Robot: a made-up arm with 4 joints.
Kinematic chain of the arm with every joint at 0, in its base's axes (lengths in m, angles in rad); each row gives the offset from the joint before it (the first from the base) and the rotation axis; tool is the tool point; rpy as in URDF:
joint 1: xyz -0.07 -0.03 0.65 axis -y
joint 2: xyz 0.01 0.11 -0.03 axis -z
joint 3: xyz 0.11 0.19 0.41 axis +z
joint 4: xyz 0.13 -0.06 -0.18 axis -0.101 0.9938 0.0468
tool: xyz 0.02 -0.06 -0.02 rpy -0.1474 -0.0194 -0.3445
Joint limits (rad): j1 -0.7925..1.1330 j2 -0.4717..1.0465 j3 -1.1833..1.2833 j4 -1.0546..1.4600
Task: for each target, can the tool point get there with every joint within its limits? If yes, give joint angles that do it. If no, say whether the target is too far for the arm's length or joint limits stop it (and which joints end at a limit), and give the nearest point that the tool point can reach.
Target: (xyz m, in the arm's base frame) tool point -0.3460 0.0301 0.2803
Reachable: no: joint limits stop it (at a limit: joint 1, joint 2, joint 3) | nearest point -0.2264 0.0289 0.7658 | short by 0.500 m
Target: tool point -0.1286 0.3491 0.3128
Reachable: no: joint limits stop it (at a limit: joint 1) | nearest point 0.1944 0.3491 0.6312 | short by 0.454 m
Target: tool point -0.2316 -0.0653 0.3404
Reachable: no: joint limits stop it (at a limit: joint 1, joint 2, joint 3) | nearest point -0.2221 0.0303 0.7650 | short by 0.435 m
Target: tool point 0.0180 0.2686 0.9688
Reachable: yes | joints 0.6926 -0.2233 0.3225 -0.5230
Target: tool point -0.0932 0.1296 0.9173
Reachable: yes | joints 0.8469 -0.2485 -0.5517 -0.7665
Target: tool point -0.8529 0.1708 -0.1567
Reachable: no: too far | nearest point -0.2204 0.1271 0.7567 | short by 1.112 m
